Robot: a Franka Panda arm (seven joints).
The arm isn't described. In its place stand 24 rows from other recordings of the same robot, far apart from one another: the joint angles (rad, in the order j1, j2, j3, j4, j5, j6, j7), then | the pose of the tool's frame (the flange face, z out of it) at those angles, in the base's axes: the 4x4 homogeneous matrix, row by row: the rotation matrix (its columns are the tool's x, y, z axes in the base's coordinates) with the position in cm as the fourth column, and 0 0 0 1 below.
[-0.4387, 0.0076, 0.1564, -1.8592, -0.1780, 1.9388, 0.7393] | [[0.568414 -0.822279 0.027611 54.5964], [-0.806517 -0.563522 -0.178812 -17.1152], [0.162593 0.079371 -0.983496 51.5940], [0 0 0 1]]
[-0.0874, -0.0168, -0.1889, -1.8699, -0.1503, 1.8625, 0.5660] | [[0.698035 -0.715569 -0.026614 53.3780], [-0.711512 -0.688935 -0.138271 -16.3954], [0.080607 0.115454 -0.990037 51.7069], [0 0 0 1]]
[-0.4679, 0.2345, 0.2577, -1.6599, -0.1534, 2.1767, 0.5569] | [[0.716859 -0.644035 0.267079 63.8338], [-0.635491 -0.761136 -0.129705 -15.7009], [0.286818 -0.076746 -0.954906 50.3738], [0 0 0 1]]
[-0.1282, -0.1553, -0.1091, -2.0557, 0.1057, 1.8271, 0.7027] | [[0.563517 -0.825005 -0.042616 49.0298], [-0.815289 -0.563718 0.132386 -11.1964], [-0.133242 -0.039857 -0.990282 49.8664], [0 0 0 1]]
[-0.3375, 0.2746, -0.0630, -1.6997, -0.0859, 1.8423, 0.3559] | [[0.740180 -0.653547 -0.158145 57.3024], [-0.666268 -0.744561 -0.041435 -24.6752], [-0.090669 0.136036 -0.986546 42.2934], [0 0 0 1]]
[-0.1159, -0.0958, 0.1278, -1.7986, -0.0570, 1.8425, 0.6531] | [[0.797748 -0.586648 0.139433 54.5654], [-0.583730 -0.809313 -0.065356 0.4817], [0.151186 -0.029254 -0.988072 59.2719], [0 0 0 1]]
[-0.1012, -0.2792, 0.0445, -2.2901, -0.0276, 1.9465, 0.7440] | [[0.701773 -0.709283 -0.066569 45.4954], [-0.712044 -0.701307 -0.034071 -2.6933], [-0.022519 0.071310 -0.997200 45.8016], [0 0 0 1]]
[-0.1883, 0.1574, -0.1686, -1.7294, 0.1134, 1.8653, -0.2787] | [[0.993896 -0.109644 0.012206 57.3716], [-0.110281 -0.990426 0.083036 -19.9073], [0.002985 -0.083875 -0.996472 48.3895], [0 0 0 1]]
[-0.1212, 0.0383, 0.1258, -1.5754, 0.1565, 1.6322, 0.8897] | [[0.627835 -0.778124 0.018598 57.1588], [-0.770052 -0.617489 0.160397 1.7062], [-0.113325 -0.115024 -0.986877 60.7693], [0 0 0 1]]
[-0.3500, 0.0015, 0.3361, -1.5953, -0.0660, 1.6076, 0.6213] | [[0.805943 -0.591909 0.010030 55.7971], [-0.590135 -0.804638 -0.065560 -1.4736], [0.046876 0.046918 -0.997798 61.5589], [0 0 0 1]]
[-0.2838, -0.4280, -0.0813, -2.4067, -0.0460, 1.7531, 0.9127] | [[0.298110 -0.930092 -0.214614 36.3513], [-0.945542 -0.318527 0.067019 -14.4639], [-0.130694 0.182948 -0.974397 45.3560], [0 0 0 1]]
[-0.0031, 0.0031, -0.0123, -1.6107, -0.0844, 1.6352, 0.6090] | [[0.813291 -0.581505 0.020253 56.0758], [-0.578151 -0.811544 -0.084485 -1.7151], [0.065564 0.057002 -0.996219 60.9926], [0 0 0 1]]
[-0.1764, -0.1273, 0.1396, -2.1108, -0.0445, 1.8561, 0.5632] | [[0.827543 -0.546125 -0.130078 50.0037], [-0.556002 -0.829340 -0.055294 -2.0180], [-0.077682 0.118082 -0.989961 46.0658], [0 0 0 1]]
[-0.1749, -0.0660, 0.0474, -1.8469, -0.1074, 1.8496, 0.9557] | [[0.487808 -0.871175 0.055652 54.4037], [-0.863696 -0.490913 -0.114165 -7.7604], [0.126778 0.007624 -0.991902 55.4072], [0 0 0 1]]
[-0.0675, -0.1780, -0.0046, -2.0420, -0.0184, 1.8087, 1.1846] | [[0.313490 -0.947920 -0.056311 49.7243], [-0.949577 -0.313263 -0.013049 -3.7561], [-0.005271 0.057563 -0.998328 51.4921], [0 0 0 1]]
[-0.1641, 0.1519, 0.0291, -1.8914, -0.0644, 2.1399, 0.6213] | [[0.743773 -0.662387 0.089694 60.0804], [-0.659553 -0.749054 -0.062509 -8.5031], [0.108591 -0.012665 -0.994006 43.3664], [0 0 0 1]]
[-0.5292, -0.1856, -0.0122, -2.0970, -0.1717, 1.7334, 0.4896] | [[0.540827 -0.808119 -0.233347 40.3515], [-0.836979 -0.544573 -0.053913 -26.1150], [-0.083507 0.224464 -0.970898 48.8613], [0 0 0 1]]
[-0.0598, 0.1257, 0.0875, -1.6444, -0.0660, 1.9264, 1.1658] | [[0.425511 -0.891078 0.157859 61.7672], [-0.898158 -0.437179 -0.046776 0.9721], [0.110693 -0.121878 -0.986353 54.9386], [0 0 0 1]]
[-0.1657, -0.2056, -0.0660, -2.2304, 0.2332, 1.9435, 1.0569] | [[0.186773 -0.982263 -0.016593 46.7999], [-0.953325 -0.185297 0.238405 -9.5341], [-0.237251 -0.028709 -0.971024 45.2764], [0 0 0 1]]
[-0.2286, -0.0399, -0.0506, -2.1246, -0.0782, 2.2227, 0.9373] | [[0.379134 -0.917944 0.116774 52.4813], [-0.915631 -0.390391 -0.095999 -15.3236], [0.133710 -0.070526 -0.988508 44.1290], [0 0 0 1]]
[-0.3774, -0.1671, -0.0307, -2.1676, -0.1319, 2.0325, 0.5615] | [[0.612441 -0.790419 -0.012398 45.9327], [-0.785906 -0.607102 -0.117384 -20.7235], [0.085255 0.081634 -0.993009 46.9584], [0 0 0 1]]
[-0.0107, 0.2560, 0.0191, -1.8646, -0.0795, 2.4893, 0.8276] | [[0.666193 -0.652154 0.361775 65.0961], [-0.687525 -0.725009 -0.040890 0.5041], [0.288957 -0.221489 -0.931368 41.9429], [0 0 0 1]]
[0.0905, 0.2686, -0.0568, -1.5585, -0.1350, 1.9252, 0.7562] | [[0.769227 -0.630208 0.105489 65.3749], [-0.616391 -0.775360 -0.137399 1.6506], [0.168382 0.040668 -0.984883 50.1374], [0 0 0 1]]
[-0.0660, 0.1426, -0.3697, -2.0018, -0.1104, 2.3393, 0.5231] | [[0.619886 -0.773455 0.132322 54.6034], [-0.746744 -0.633266 -0.203338 -24.9323], [0.241068 0.027236 -0.970126 41.2831], [0 0 0 1]]
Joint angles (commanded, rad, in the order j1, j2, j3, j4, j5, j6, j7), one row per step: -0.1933 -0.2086 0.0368 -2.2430 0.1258 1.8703 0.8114; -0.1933 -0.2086 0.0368 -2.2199 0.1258 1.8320 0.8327; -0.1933 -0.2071 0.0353 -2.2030 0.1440 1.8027 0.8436; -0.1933 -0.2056 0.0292 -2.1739 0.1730 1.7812 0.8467; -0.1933 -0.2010 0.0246 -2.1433 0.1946 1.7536 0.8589; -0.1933 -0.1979 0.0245 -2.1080 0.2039 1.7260 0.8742; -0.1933 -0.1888 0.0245 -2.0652 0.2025 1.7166 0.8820; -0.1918 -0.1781 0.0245 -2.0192 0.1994 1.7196 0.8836; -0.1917 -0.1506 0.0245 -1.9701 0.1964 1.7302 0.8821; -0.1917 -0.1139 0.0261 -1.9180 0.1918 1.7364 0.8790; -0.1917 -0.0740 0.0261 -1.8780 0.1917 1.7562 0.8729; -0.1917 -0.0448 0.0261 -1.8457 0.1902 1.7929 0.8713; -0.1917 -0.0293 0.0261 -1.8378 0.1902 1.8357 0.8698; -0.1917 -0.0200 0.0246 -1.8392 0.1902 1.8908 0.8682
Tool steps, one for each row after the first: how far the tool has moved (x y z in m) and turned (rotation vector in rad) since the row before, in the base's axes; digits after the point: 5 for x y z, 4 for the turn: 0.00042 0.00055 0.00780 0.0013 0.0174 -0.0167; 0.00042 0.00119 0.00516 0.0187 0.0121 -0.0163; 0.00355 -0.00065 0.01142 0.0273 -0.0105 -0.0174; 0.00324 -0.00034 0.01027 0.0210 -0.0003 -0.0197; 0.00360 0.00081 0.01299 0.0075 -0.0035 -0.0129; 0.00721 -0.00111 0.01465 -0.0056 -0.0223 -0.0051; 0.00891 -0.00107 0.01630 -0.0094 -0.0369 0.0005; 0.01275 -0.00263 0.01007 -0.0080 -0.0314 0.0006; 0.01428 -0.00218 0.00622 -0.0074 -0.0211 0.0048; 0.01477 -0.00305 -0.00044 -0.0030 -0.0205 0.0025; 0.01335 -0.00325 0.00267 -0.0087 -0.0385 -0.0048; 0.00832 -0.00238 -0.00102 -0.0072 -0.0340 -0.0063; 0.00694 -0.00329 -0.00087 -0.0095 -0.0427 -0.0100
